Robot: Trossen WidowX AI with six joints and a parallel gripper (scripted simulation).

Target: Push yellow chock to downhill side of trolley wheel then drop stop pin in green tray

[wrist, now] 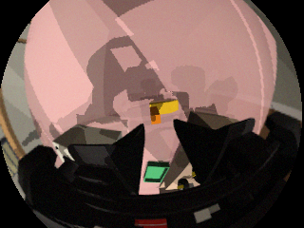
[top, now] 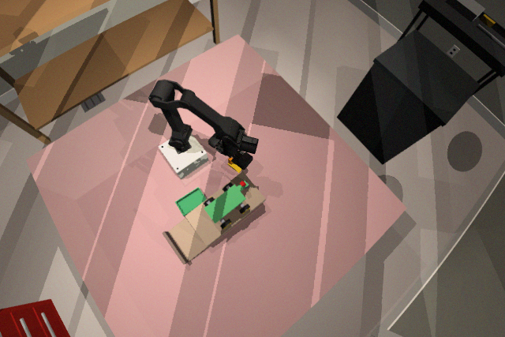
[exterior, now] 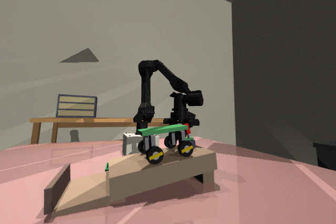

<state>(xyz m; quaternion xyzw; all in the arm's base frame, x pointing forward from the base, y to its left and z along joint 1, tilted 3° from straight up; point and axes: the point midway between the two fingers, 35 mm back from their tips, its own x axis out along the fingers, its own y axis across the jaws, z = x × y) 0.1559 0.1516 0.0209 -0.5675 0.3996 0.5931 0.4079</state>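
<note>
The yellow chock lies 2 cm ahead of my gripper tip, 1 cm to the left of it and 6 cm below it. Also, from my gripper tip: brown ramp: 17 cm ahead, 13 cm to the right, 4 cm below; green-decked trolley: 17 cm ahead, 12 cm to the right, 3 cm above; red-headed stop pin: 14 cm ahead, 2 cm to the right, 5 cm above.
</note>
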